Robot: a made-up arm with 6 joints. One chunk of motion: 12 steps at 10 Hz.
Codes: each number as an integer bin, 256 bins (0 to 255) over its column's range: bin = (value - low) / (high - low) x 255, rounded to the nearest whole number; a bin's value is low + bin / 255 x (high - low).
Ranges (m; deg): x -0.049..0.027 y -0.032..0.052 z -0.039..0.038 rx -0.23..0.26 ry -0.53..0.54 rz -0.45..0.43
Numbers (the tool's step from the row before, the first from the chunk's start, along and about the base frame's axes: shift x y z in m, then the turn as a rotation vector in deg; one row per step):
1: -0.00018 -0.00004 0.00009 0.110 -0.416 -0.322
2: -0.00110 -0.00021 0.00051 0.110 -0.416 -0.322
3: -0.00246 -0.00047 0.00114 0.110 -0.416 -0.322
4: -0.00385 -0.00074 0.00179 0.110 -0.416 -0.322
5: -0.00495 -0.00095 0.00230 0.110 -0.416 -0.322
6: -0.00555 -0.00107 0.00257 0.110 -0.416 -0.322
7: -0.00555 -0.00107 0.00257 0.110 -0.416 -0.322
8: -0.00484 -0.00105 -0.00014 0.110 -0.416 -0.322
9: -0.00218 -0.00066 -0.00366 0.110 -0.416 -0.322
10: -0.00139 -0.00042 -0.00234 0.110 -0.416 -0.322
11: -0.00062 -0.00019 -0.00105 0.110 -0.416 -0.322
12: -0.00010 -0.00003 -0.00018 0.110 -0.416 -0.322
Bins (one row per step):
1: 164 97 129 177 27 37
2: 161 97 131 177 27 37
3: 156 96 133 177 27 37
4: 151 95 135 177 27 37
5: 148 94 137 177 27 37
6: 146 94 138 177 27 37
7: 146 94 138 177 27 37
8: 148 94 129 177 27 37
9: 157 95 117 177 27 37
10: 160 96 121 177 27 37
11: 162 97 126 177 27 37
12: 164 97 129 177 27 37

